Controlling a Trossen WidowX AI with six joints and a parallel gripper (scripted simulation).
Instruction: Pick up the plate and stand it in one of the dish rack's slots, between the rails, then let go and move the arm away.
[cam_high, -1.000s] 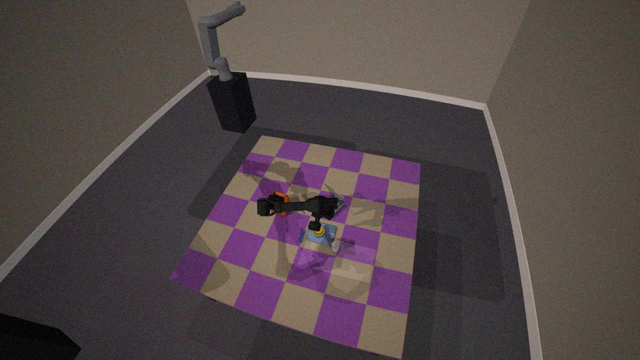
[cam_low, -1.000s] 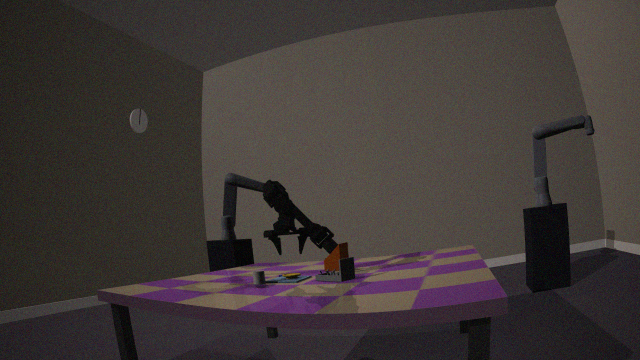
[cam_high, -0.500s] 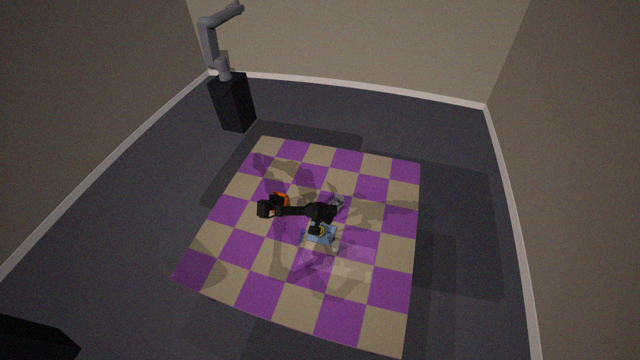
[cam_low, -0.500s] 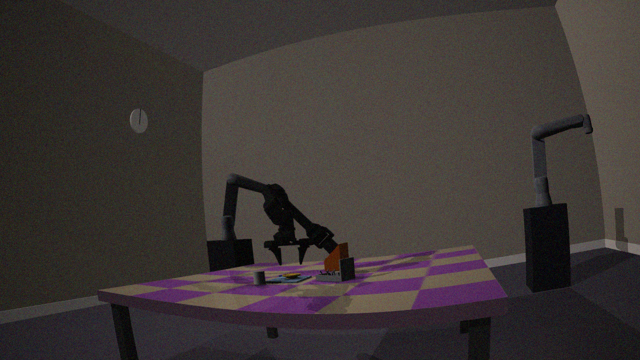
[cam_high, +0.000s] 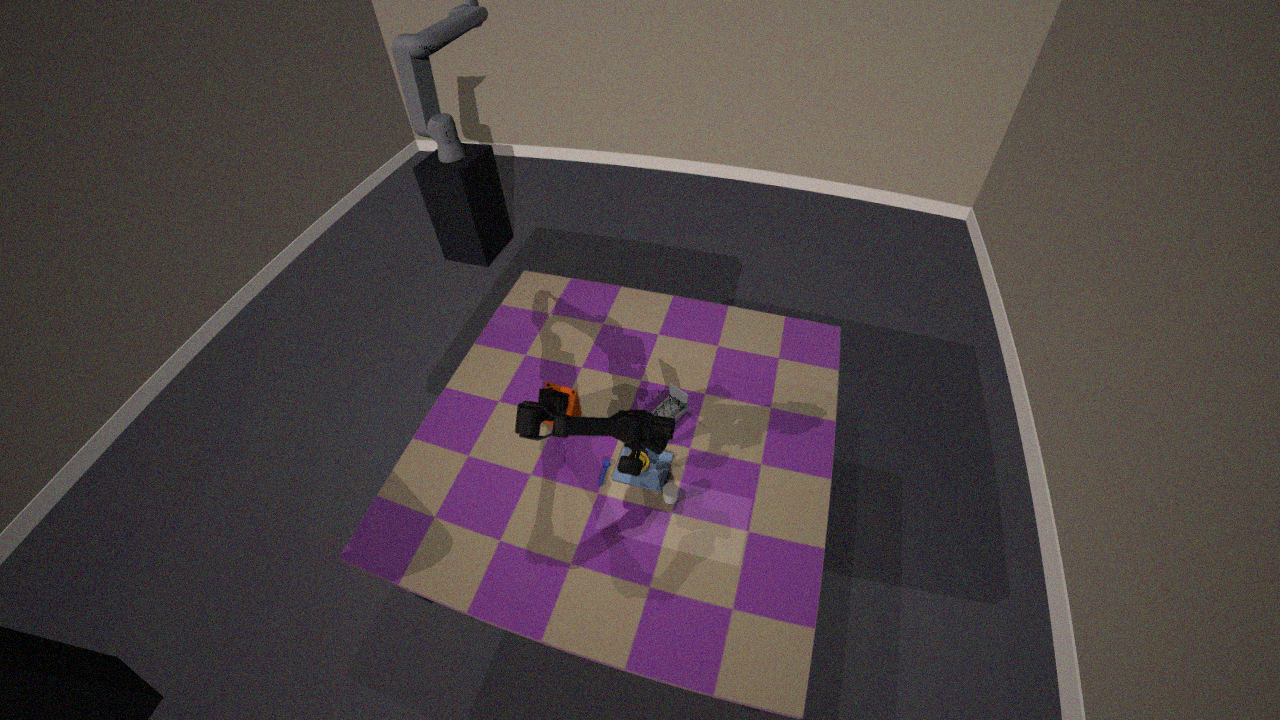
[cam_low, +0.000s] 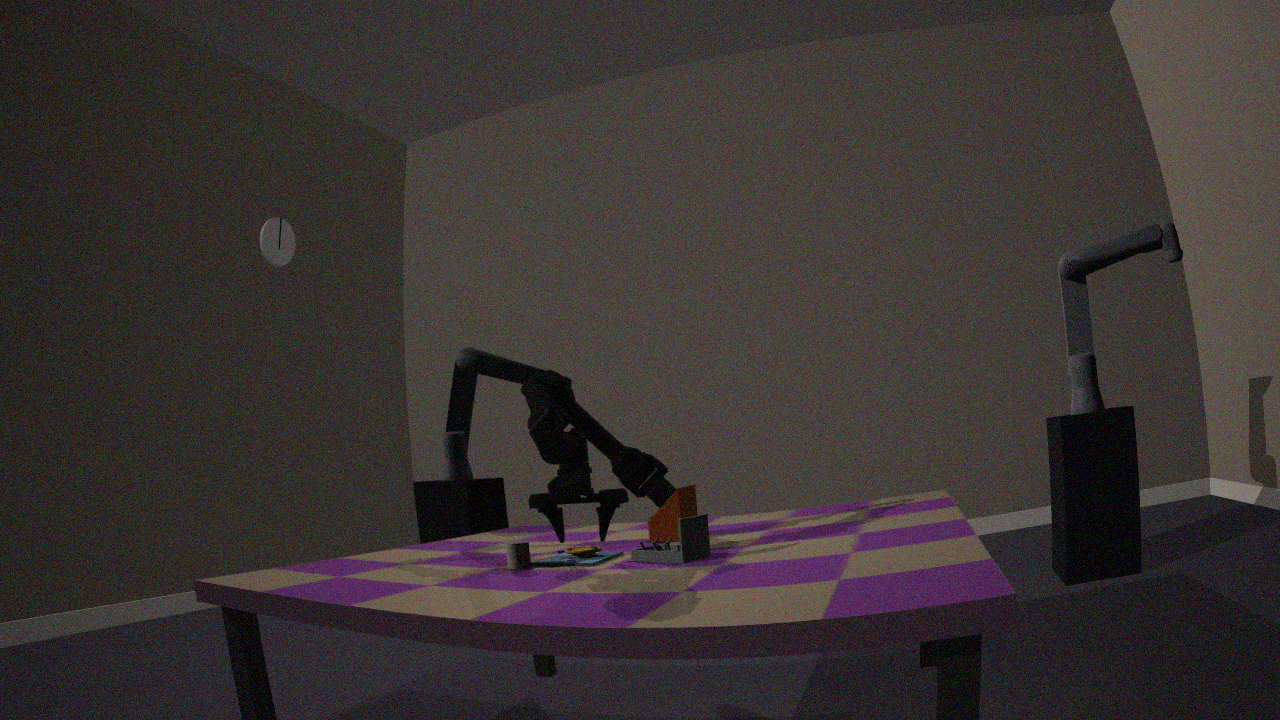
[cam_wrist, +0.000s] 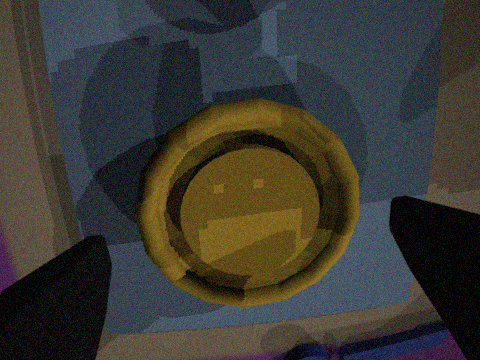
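Right now my gripper tip is 2 cm above the yellow plate. Round my gripper tip: white cup: 12 cm ahead, 7 cm to the right, 1 cm below; then blue mat: 3 cm below, 2 cm ahead, 1 cm to the right; then blue utensil: 9 cm behind, 5 cm to the right, 3 cm below.
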